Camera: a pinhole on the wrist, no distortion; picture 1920 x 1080 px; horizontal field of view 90.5 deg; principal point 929.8 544.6 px. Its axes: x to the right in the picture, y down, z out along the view. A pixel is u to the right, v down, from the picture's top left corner.
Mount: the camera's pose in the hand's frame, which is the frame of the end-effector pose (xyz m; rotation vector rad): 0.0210 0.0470 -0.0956 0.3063 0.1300 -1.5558
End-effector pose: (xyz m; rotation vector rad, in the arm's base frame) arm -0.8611 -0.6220 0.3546 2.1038 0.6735 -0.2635
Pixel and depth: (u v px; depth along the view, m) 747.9 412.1 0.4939
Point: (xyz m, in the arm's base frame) -0.9214 -0.9803 0.1694
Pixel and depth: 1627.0 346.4 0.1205
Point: -0.9137 -0.5892 0.3166
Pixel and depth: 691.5 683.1 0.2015
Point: -0.8097 -0.7226 0.3042
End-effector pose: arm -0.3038 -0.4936 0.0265 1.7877 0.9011 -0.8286
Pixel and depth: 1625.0 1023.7 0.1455
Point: -0.3491 -0.4691 -0.0893
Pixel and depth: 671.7 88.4 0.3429
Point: -0.3924 -0.7692 0.1184
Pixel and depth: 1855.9 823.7 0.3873
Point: -0.6426 -0.5202 -0.3004
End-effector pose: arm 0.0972 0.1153 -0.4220 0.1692 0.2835 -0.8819
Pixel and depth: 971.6 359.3 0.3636
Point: 0.0330 0.0763 -0.1686
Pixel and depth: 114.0 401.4 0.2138
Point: 0.2302 0.2058 -0.2579
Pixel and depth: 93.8 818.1 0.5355
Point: 0.5324 0.1095 0.0884
